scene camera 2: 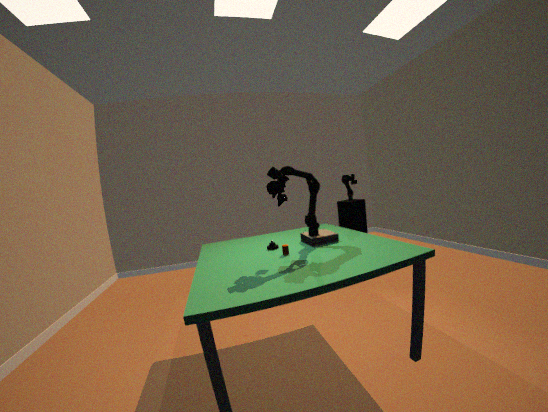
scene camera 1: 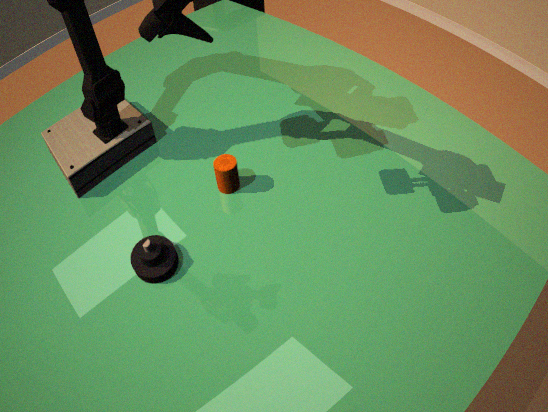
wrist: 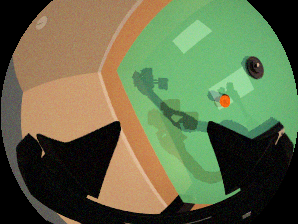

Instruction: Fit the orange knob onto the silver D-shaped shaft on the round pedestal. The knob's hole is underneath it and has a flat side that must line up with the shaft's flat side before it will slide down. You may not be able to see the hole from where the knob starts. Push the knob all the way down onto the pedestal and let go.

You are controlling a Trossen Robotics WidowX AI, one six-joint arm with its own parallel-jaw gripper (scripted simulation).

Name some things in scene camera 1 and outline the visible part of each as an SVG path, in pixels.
An orange knob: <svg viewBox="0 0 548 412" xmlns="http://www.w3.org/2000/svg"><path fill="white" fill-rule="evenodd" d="M222 154L214 159L213 168L219 191L230 194L237 191L240 185L237 159L233 155Z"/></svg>
